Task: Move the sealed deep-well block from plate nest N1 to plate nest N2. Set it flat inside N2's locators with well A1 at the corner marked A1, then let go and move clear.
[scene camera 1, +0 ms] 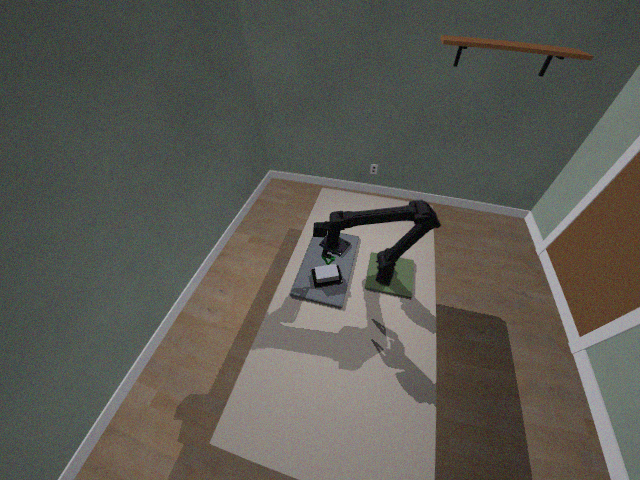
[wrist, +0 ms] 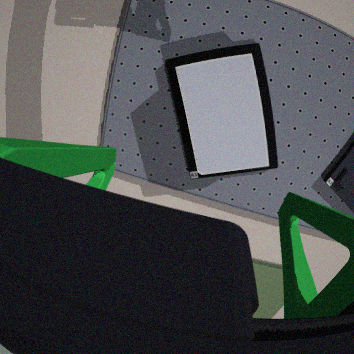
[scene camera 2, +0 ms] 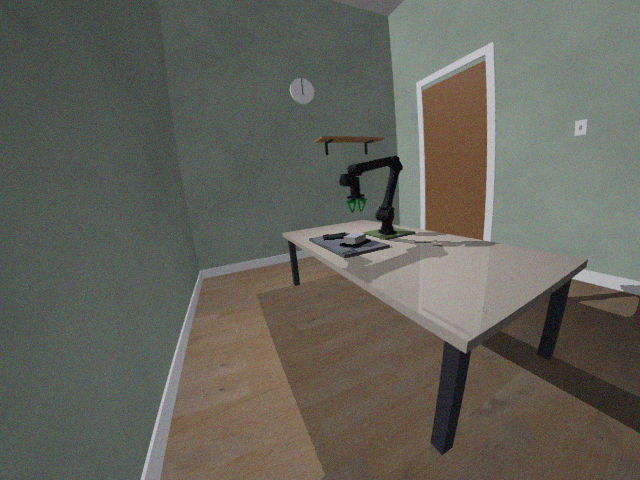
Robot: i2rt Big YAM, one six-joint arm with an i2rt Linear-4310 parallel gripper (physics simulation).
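Places are measured from the arm's base along level axes (x ahead, y left, z up), in centimetres.
Where they show: gripper, fingertip midpoint: (scene camera 1: 330, 257) (wrist: 202, 181) (scene camera 2: 356, 212); arm's base at its link origin: (scene camera 1: 385, 274) (scene camera 2: 387, 233).
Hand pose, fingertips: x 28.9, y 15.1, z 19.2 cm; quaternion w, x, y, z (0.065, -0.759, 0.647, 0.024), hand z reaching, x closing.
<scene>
Each offset is from my fingertips to the top centre of the thing. "*": to the spot under its first point. Level surfaces: height alone.
The sealed deep-well block @[dx +2.0, dy -0.1, dz -13.8 cm] (scene camera 1: 327, 272) (scene camera 2: 355, 237) (wrist: 222, 115), pale with a flat top, sits in a black plate nest @[* dx +5.7, dy -4.4, dz -18.0 cm] (wrist: 267, 100) on the grey perforated board (scene camera 1: 320, 296) (wrist: 310, 130). A small corner tag @[* dx -7.4, dy -0.1, dz -17.9 cm] (wrist: 194, 174) shows at that nest's lower left in the wrist view. The other nest @[dx +7.1, dy -24.9, dz -17.3 cm] (scene camera 1: 340, 245) (scene camera 2: 334, 236) (wrist: 346, 186), dark and without a block, is at the board's far end; it is partly cut off in the wrist view, with a pale tag at its corner. My gripper (scene camera 1: 328, 257) (scene camera 2: 356, 207) (wrist: 202, 181) is open and empty, well above the board. The nest names are not readable.
The arm's base stands on a green mat (scene camera 1: 403, 284) (scene camera 2: 403, 233) beside the board. Both lie on a long pale table @[dz -20.4 cm] (scene camera 1: 330, 403) (scene camera 2: 454, 279). A wooden shelf (scene camera 1: 516, 46) (scene camera 2: 348, 139) is on the wall behind. Arm shadows cross the table and board.
</scene>
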